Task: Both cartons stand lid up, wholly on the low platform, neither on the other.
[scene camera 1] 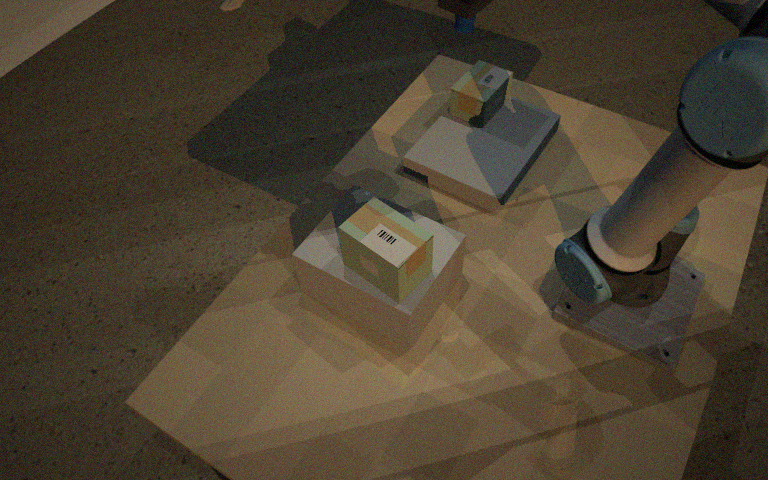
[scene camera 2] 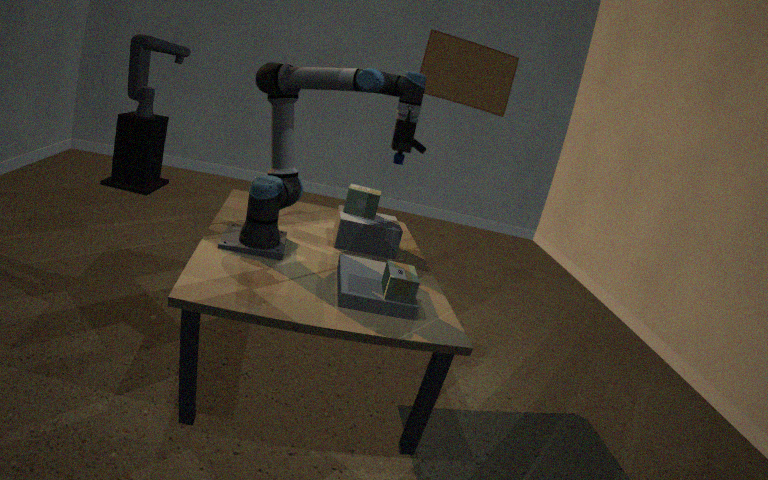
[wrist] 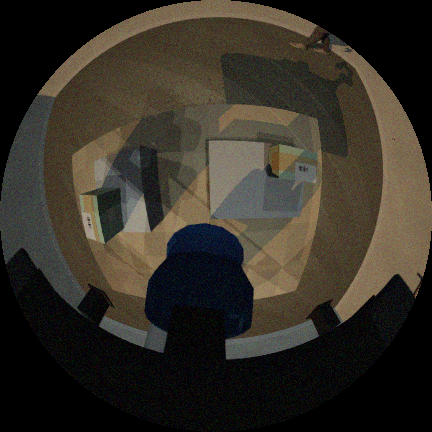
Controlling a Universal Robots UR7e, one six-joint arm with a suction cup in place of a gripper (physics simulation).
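Observation:
My suction cup (wrist: 202, 267) carries nothing as I look at the scene. There is a low grey platform (scene camera 1: 484, 166), (scene camera 2: 359, 283), (wrist: 239, 186). I also see a carton (scene camera 1: 393, 253), and it rests on a taller grey block (scene camera 1: 322, 274).

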